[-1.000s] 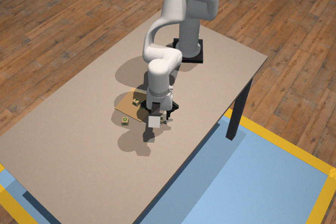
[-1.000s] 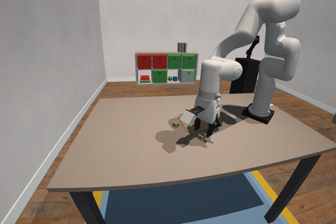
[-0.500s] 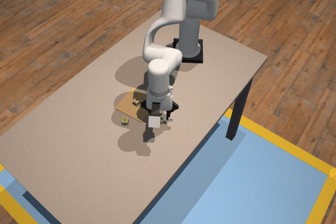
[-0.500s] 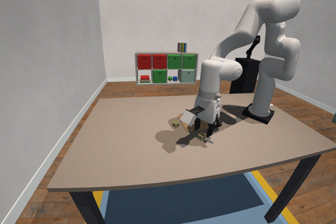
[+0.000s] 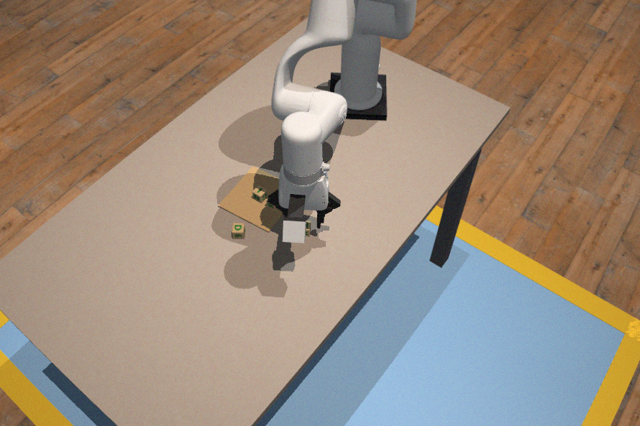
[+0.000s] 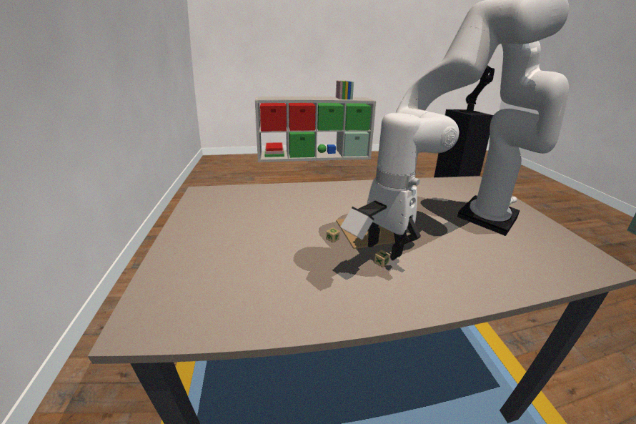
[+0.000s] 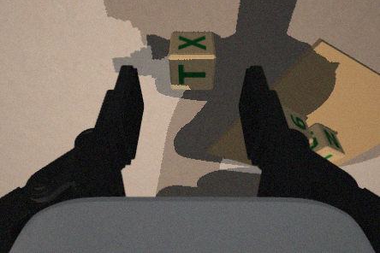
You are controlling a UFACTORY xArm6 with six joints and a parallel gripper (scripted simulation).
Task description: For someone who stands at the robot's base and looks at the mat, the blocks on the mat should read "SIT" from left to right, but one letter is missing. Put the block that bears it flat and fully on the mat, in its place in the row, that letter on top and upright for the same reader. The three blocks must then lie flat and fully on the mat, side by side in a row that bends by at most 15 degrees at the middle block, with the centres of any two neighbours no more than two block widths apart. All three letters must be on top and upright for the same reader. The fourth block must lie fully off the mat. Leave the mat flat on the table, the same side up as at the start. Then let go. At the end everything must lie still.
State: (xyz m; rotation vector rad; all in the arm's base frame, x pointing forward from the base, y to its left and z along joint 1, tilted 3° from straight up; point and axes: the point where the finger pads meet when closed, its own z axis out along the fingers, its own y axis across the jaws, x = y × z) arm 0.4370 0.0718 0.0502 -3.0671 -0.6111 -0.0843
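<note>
The T block lies 40 mm below my hand. Round my hand: I block: 30 mm behind, 130 mm to the right, 30 mm below; then S block: 30 mm behind, 90 mm to the right, 30 mm below; then tan mat: 30 mm behind, 130 mm to the right, 50 mm below.
</note>
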